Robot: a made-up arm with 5 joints. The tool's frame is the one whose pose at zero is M. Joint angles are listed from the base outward.
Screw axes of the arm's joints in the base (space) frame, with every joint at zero. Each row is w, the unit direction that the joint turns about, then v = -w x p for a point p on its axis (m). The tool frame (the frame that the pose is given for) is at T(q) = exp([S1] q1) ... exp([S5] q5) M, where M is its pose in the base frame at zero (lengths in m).
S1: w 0 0 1 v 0 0 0
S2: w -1 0 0 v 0 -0.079 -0.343
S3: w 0 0 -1 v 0.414 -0.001 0
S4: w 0 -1 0 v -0.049 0 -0.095
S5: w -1 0 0 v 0 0.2 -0.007
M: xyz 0.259 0.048 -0.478 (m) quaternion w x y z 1 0 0 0
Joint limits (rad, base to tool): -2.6..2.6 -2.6..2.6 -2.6..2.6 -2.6..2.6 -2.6..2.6
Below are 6 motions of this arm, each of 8 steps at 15 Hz.
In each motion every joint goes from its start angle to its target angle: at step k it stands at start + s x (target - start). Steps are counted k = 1, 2, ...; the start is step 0. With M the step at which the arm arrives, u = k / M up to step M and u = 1 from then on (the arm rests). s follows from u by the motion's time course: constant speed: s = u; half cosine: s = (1 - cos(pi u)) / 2; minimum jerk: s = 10 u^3 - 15 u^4 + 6 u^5.
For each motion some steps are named. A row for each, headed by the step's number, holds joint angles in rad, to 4 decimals.
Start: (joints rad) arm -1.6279 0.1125 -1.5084 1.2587 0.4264
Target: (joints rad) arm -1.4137 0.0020 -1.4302 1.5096 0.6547
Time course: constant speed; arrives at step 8
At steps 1, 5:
1: -1.6011 0.0987 -1.4986 1.2901 0.4549
5: -1.4940 0.0434 -1.4595 1.4155 0.5691

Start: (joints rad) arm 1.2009 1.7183 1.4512 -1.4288 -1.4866
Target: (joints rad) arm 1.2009 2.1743 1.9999 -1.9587 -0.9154
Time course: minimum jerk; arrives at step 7
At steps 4, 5, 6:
4: 1.2009 2.0065 1.7980 -1.7638 -1.1255
5: 1.2009 2.1083 1.9205 -1.8820 -0.9981
6: 1.2009 2.1637 1.9871 -1.9464 -0.9287

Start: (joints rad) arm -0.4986 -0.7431 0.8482 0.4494 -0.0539
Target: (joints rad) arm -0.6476 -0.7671 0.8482 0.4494 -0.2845
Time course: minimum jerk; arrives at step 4
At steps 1, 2, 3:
1: -0.5140 -0.7456 0.8482 0.4494 -0.0778
2: -0.5731 -0.7551 0.8482 0.4494 -0.1692
3: -0.6322 -0.7646 0.8482 0.4494 -0.2606

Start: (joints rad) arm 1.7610 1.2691 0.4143 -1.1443 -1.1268
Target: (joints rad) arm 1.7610 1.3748 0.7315 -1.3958 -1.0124
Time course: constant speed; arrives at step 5
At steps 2, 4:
2: 1.7610 1.3114 0.5412 -1.2449 -1.0810
4: 1.7610 1.3537 0.6681 -1.3455 -1.0353

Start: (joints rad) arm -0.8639 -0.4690 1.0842 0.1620 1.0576
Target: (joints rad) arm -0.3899 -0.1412 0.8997 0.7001 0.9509
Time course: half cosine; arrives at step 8
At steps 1, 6, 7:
1: -0.8459 -0.4565 1.0772 0.1825 1.0535
6: -0.4593 -0.1892 0.9267 0.6213 0.9665
7: -0.4079 -0.1537 0.9067 0.6796 0.9550

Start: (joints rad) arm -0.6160 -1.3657 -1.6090 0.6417 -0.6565
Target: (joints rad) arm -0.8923 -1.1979 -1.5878 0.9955 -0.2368
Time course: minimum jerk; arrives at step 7
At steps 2, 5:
2: -0.6560 -1.3414 -1.6059 0.6929 -0.5958
5: -0.8523 -1.2222 -1.5909 0.9443 -0.2975

